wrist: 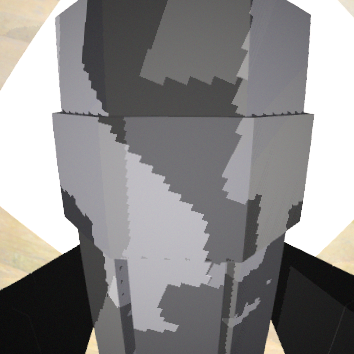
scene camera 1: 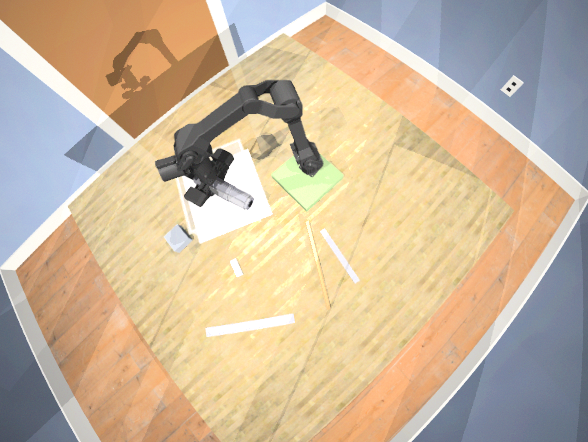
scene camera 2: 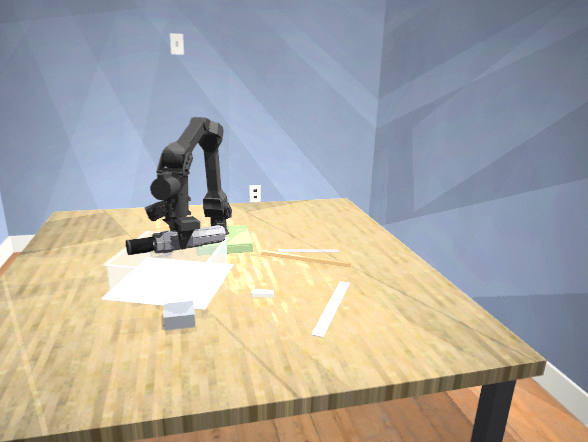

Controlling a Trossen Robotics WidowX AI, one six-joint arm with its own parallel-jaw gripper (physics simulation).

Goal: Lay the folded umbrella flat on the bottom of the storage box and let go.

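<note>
The folded umbrella, grey with a black handle end, is held roughly level, crosswise between the fingers. My gripper is shut on it. The storage box has translucent walls and a pale rim. The umbrella is over the box's area, near rim height at its back in scene camera 2; its exact height is hard to tell. A bright white surface shows below it; whether this is the box's bottom or a separate sheet is unclear. The umbrella hides much of the wrist view.
A green slab lies beside the box at the arm's base. A grey block is near the box. A small white block, a thin wooden stick and white strips lie farther out.
</note>
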